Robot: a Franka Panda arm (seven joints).
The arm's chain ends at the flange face. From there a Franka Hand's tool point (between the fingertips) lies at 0.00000 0.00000 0.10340 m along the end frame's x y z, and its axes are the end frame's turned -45 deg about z.
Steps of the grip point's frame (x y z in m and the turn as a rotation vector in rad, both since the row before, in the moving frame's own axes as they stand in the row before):
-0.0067 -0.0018 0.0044 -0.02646 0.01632 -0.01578
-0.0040 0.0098 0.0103 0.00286 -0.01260 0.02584
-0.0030 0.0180 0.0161 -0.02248 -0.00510 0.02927
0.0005 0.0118 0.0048 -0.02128 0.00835 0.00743
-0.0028 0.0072 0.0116 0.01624 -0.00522 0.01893
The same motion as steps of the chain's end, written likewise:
-0.0091 0.0027 0.0044 -0.00717 0.03025 -0.01578
0.0052 0.0091 0.0103 -0.00689 -0.01093 0.02584
0.0094 0.0128 0.0161 -0.01950 0.01229 0.02927
0.0065 0.0070 0.0048 -0.00914 0.02095 0.00743
0.0047 0.0079 0.0116 0.00779 -0.01517 0.01893

